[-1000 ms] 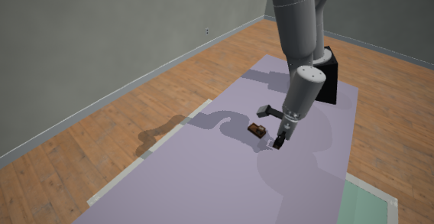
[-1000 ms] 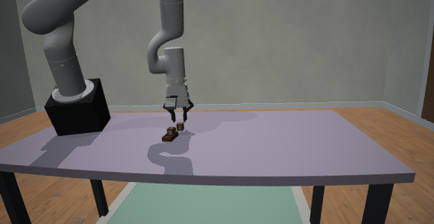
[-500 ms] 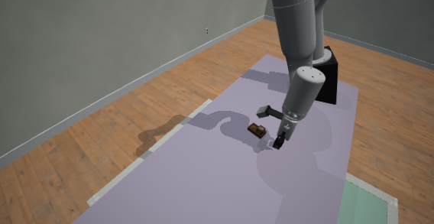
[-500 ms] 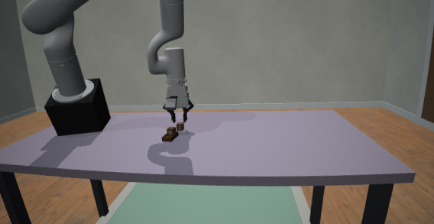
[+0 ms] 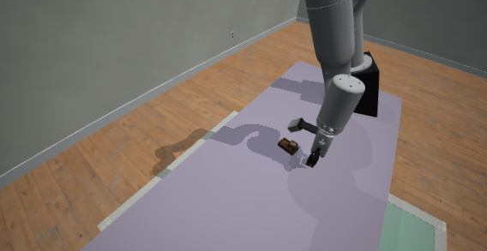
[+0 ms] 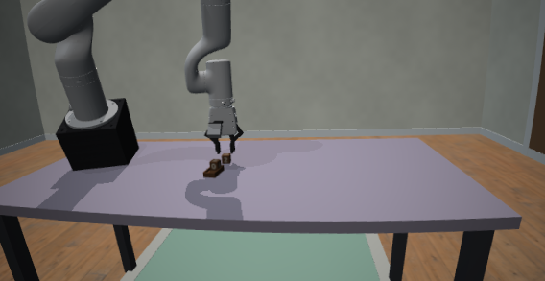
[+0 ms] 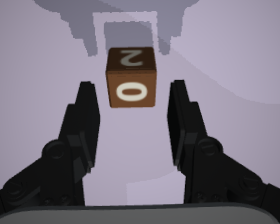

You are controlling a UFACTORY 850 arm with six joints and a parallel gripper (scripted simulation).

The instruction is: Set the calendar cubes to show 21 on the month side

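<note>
Now: hand 4 cm above the brown cube. Also, from my hand: digit cube: 3 cm behind, 9 cm to the right, 3 cm below; then brown tray: 4 cm behind, 10 cm to the right, 5 cm below.
</note>
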